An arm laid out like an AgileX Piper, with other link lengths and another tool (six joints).
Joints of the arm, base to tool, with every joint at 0 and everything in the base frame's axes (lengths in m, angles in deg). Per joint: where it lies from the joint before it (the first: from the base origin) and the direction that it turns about. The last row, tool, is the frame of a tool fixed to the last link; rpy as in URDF.
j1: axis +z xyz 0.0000 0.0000 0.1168
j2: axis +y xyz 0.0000 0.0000 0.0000
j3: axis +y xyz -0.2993 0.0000 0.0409
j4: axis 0.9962 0 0.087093 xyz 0.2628 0.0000 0.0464
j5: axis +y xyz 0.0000 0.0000 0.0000
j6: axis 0.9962 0 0.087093 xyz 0.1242 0.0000 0.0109
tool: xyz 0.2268 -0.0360 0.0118 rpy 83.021 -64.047 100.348
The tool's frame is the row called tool.
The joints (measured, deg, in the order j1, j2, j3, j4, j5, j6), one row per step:
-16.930, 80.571, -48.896, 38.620, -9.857, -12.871
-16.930, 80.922, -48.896, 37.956, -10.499, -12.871
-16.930, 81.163, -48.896, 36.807, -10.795, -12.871
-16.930, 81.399, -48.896, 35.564, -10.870, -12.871
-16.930, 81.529, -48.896, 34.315, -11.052, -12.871
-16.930, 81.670, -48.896, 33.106, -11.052, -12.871
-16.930, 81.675, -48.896, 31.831, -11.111, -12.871
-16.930, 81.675, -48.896, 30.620, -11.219, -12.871
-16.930, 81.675, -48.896, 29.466, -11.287, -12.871
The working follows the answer.
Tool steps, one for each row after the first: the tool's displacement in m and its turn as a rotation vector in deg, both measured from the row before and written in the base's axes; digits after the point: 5 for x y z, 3 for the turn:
0.00085, -0.00245, 0.00030, -0.783, 0.079, -0.055
0.00107, -0.00084, 0.00028, -1.055, 0.327, 0.364
0.00114, 0.00009, -0.00063, -1.024, 0.495, 0.532
0.00106, -0.00021, 0.00094, -1.111, 0.318, 0.486
0.00103, 0.00048, -0.00012, -0.983, 0.447, 0.562
0.00094, 0.00039, 0.00158, -1.106, 0.290, 0.566
0.00091, 0.00024, 0.00180, -1.077, 0.231, 0.515
0.00087, 0.00039, 0.00153, -1.009, 0.246, 0.508

Tool pose at each row, in the base's axes (x y z in m, rotation vector in deg; rounded; the steps above come from the unrounded poses):
0.51610, -0.22666, 0.18636, 136.336, -21.509, 97.130
0.51695, -0.22911, 0.18665, 135.812, -20.828, 96.843
0.51803, -0.22996, 0.18694, 135.521, -19.387, 96.367
0.51917, -0.22986, 0.18631, 135.461, -17.763, 95.757
0.52023, -0.23007, 0.18725, 135.166, -16.153, 95.317
0.52126, -0.22959, 0.18713, 135.088, -14.556, 94.778
0.52220, -0.22921, 0.18871, 134.789, -12.881, 94.393
0.52311, -0.22897, 0.19052, 134.429, -11.311, 94.056
0.52398, -0.22858, 0.19205, 134.116, -9.812, 93.710

